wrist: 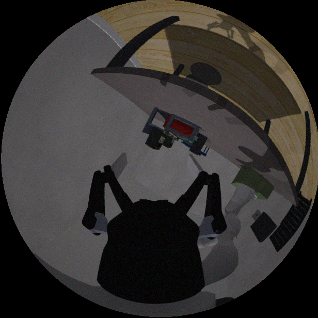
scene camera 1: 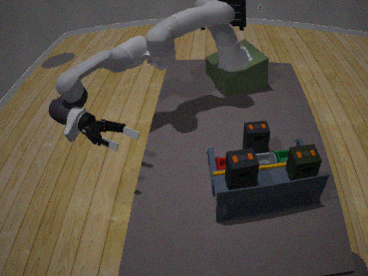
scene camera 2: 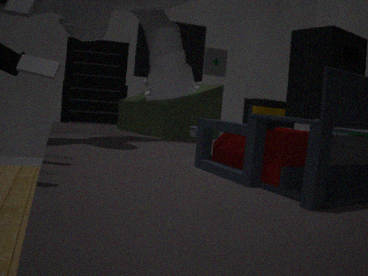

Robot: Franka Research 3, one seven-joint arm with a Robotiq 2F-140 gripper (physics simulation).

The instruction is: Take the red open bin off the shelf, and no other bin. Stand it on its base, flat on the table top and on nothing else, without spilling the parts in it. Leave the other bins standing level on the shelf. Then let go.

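Observation:
The red bin [scene camera 1: 221, 163] [scene camera 2: 287, 150] [wrist: 181, 126] sits at the near-left end of the blue-grey shelf [scene camera 1: 270, 201] [scene camera 2: 254, 150] [wrist: 152, 118], inside its frame. In scene camera 1 it is mostly hidden behind a dark box and the yellow bar. A grey bin [scene camera 1: 266, 158] and a green bin [scene camera 1: 283, 155] stand on the shelf beside it. My gripper [scene camera 1: 124, 139] [wrist: 156, 158] is open and empty. It hangs in the air at the table's left side in scene camera 1, well apart from the shelf. The parts in the red bin cannot be made out.
Dark boxes with orange marks [scene camera 1: 242, 168] [scene camera 1: 303, 162] stand on top of the shelf; another dark box [scene camera 1: 256, 136] stands behind it. A yellow bar [scene camera 1: 272, 166] runs along the shelf. The arm's green base block [scene camera 1: 237, 80] [scene camera 2: 167, 117] [wrist: 253, 182] stands at the back of the table [scene camera 1: 175, 225].

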